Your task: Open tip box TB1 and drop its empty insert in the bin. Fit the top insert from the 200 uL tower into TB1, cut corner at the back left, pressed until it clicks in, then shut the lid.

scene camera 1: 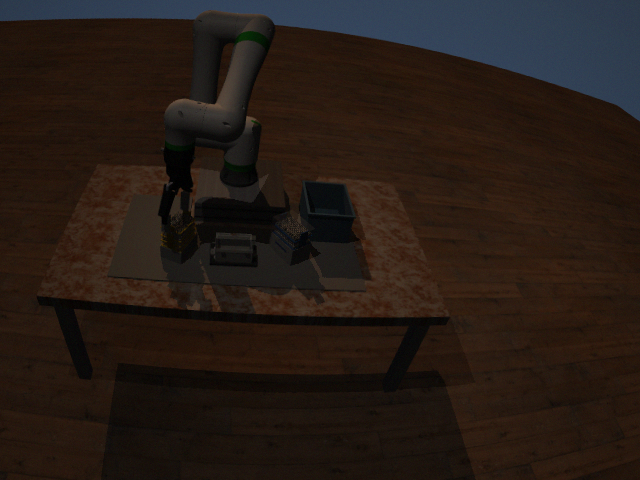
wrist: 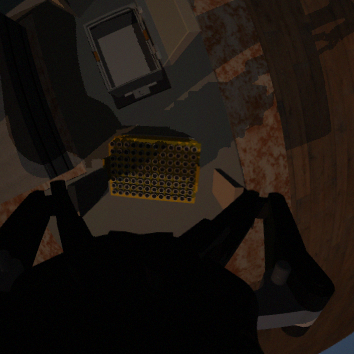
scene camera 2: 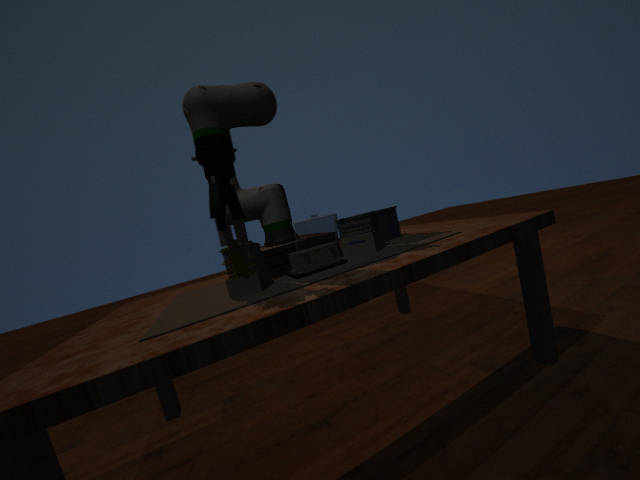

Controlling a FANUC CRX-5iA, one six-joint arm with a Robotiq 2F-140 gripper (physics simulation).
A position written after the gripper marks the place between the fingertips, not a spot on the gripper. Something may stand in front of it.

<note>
The gripper [scene camera 2: 236, 244] is open and touches an insert full of tips [wrist: 168, 170]. A blue tower [scene camera 2: 359, 234] sits on a mat. Also in view: a lid [wrist: 171, 34] and a bin [scene camera 1: 326, 206].
The gripper also shows in scene camera 1 [scene camera 1: 175, 220] and in the wrist view [wrist: 159, 179].
</note>
